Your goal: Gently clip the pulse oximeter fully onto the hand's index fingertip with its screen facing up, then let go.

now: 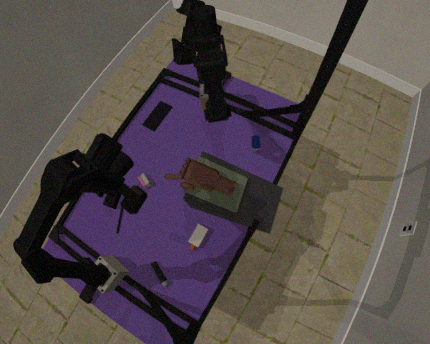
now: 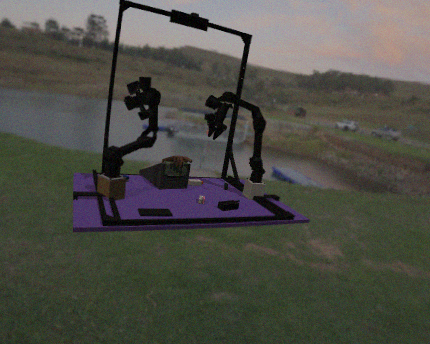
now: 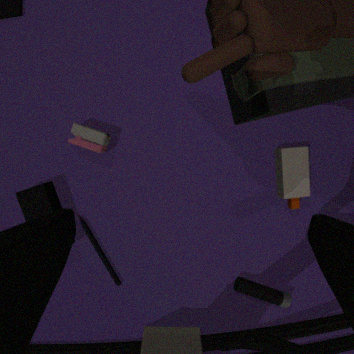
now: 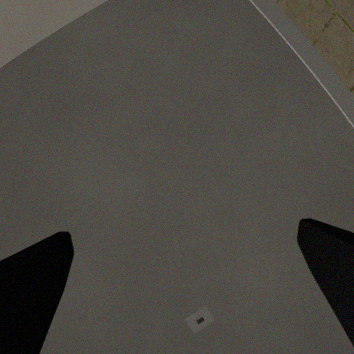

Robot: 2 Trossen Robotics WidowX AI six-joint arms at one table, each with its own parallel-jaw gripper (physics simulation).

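Seen in the pictures: left gripper, fingertip midpoint: (image 1: 131,186) (image 2: 211,138) (image 3: 194,223); right gripper, fingertip midpoint: (image 1: 175,24) (image 2: 135,103) (image 4: 186,236); left arm's base at its link origin: (image 1: 101,274) (image 2: 255,181); right arm's base at its link origin: (image 2: 112,175).
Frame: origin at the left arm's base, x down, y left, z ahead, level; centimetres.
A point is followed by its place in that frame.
The pulse oximeter (image 1: 144,180) @(x 7.4, y 13.2, z 38.1 cm) (image 2: 201,199) @(x 7.9, y 16.3, z 39.0 cm) (image 3: 90,137) @(x 7.4, y 13.3, z 38.0 cm), white and pink, lies on the purple mat, apart from both grippers. The brown hand (image 1: 202,175) @(x -8.4, y -10.1, z 51.0 cm) (image 2: 176,161) @(x -6.2, y -7.6, z 50.2 cm) (image 3: 285,25) @(x -9.2, y -8.8, z 48.4 cm) rests on a green-topped dark wedge. Its index finger (image 1: 173,176) (image 3: 217,59) sticks out past the wedge's edge, with nothing on its tip. My left gripper (image 2: 213,136) @(x -23.4, y 0.2, z 33.9 cm) (image 3: 194,223) @(x -23.4, y 0.2, z 33.9 cm) is open and empty, high above the mat and pointing down. My right gripper (image 4: 186,236) @(x -37.5, y 18.0, z 79.1 cm) is open and empty, raised and facing the grey wall. The oximeter's screen cannot be made out.
A black box (image 2: 228,205) @(x 7.6, y 24.3, z 26.3 cm) (image 3: 40,200) @(x 7.0, y 21.0, z 28.2 cm) and a thin black pen (image 1: 119,220) @(x 9.7, y 12.0, z 18.2 cm) (image 3: 100,250) @(x 9.8, y 12.3, z 19.5 cm) lie near the oximeter. A white box (image 1: 199,235) @(x 7.7, y -19.0, z 34.2 cm) (image 3: 294,172) @(x 7.7, y -18.4, z 33.8 cm) with an orange tab, a black cylinder (image 1: 159,274) @(x 8.0, y -15.8, z 12.8 cm) (image 3: 260,291) @(x 8.1, y -14.7, z 13.5 cm), a blue cylinder (image 1: 256,142) @(x 7.3, y -15.3, z 78.6 cm) and a flat black pad (image 1: 157,116) @(x 9.7, y 30.6, z 65.2 cm) (image 2: 155,212) @(x 9.7, y 32.3, z 65.7 cm) lie farther off.
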